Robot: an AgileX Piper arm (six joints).
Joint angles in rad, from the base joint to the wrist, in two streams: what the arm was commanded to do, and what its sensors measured. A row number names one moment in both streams.
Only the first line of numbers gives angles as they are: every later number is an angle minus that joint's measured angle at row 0.
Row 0, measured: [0.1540, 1.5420, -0.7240, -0.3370, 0.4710, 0.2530]
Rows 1 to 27, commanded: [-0.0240, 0.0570, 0.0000, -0.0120, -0.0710, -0.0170]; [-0.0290, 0.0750, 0.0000, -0.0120, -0.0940, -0.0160]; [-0.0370, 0.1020, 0.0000, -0.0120, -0.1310, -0.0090]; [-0.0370, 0.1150, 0.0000, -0.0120, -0.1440, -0.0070]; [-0.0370, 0.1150, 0.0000, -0.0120, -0.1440, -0.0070]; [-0.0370, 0.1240, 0.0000, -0.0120, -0.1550, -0.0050]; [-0.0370, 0.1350, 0.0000, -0.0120, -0.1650, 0.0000]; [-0.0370, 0.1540, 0.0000, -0.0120, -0.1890, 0.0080]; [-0.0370, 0.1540, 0.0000, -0.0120, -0.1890, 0.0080]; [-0.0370, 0.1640, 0.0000, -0.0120, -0.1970, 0.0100]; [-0.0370, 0.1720, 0.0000, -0.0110, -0.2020, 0.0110]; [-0.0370, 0.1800, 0.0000, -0.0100, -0.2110, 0.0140]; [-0.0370, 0.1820, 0.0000, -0.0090, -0.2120, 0.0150]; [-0.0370, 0.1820, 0.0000, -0.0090, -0.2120, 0.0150]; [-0.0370, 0.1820, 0.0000, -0.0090, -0.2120, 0.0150]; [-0.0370, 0.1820, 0.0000, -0.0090, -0.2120, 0.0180]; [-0.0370, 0.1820, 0.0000, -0.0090, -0.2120, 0.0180]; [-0.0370, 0.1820, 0.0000, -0.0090, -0.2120, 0.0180]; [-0.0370, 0.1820, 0.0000, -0.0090, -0.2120, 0.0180]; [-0.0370, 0.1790, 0.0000, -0.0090, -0.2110, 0.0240]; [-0.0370, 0.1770, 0.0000, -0.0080, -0.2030, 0.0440]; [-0.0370, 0.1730, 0.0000, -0.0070, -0.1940, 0.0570]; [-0.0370, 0.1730, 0.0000, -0.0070, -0.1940, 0.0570]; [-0.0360, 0.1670, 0.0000, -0.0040, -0.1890, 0.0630]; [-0.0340, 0.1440, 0.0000, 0.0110, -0.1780, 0.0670]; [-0.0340, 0.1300, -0.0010, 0.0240, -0.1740, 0.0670]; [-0.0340, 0.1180, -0.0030, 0.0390, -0.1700, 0.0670]
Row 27, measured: [-0.0330, 0.1580, -0.0010, 0.0100, -0.1840, 0.0560]
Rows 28 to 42, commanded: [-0.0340, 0.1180, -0.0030, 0.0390, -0.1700, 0.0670]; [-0.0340, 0.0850, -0.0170, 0.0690, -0.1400, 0.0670]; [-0.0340, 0.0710, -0.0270, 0.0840, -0.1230, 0.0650]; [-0.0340, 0.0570, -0.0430, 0.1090, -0.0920, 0.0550]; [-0.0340, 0.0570, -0.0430, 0.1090, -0.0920, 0.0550]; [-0.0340, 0.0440, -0.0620, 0.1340, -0.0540, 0.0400]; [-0.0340, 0.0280, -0.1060, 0.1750, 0.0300, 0.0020]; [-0.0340, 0.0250, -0.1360, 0.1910, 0.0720, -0.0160]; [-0.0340, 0.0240, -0.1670, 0.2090, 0.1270, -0.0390]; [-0.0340, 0.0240, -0.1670, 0.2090, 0.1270, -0.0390]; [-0.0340, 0.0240, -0.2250, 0.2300, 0.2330, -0.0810]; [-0.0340, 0.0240, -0.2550, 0.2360, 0.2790, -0.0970]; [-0.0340, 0.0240, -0.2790, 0.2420, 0.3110, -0.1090]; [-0.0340, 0.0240, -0.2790, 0.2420, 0.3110, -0.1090]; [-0.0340, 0.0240, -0.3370, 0.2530, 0.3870, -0.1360]
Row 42, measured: [-0.0330, 0.0320, -0.2710, 0.2340, 0.2710, -0.0850]
